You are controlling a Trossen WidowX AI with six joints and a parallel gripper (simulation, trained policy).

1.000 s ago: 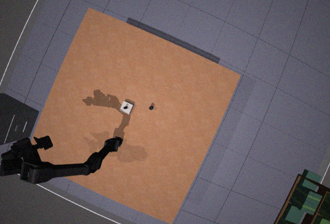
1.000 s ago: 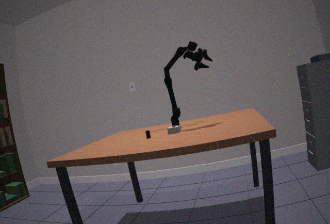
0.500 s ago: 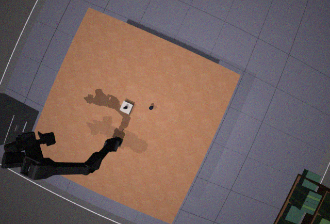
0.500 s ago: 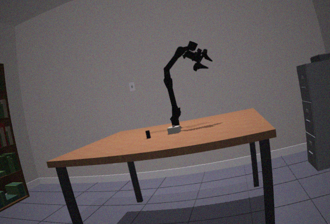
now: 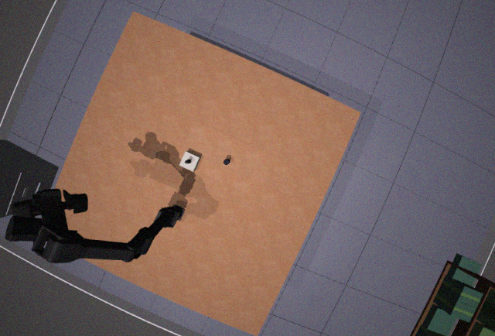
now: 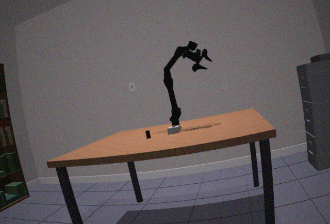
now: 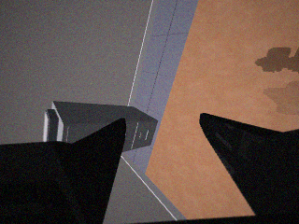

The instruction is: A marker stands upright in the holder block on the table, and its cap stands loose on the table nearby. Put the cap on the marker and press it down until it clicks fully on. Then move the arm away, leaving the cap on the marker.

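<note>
The black marker cap lies 47 cm to the right of my gripper tip, 39 cm below it and 30 cm ahead of it. Also, from my gripper tip: holder block (40 cm below, 31 cm to the right, 23 cm ahead); dark marker (34 cm below, 31 cm to the right, 23 cm ahead).
</note>
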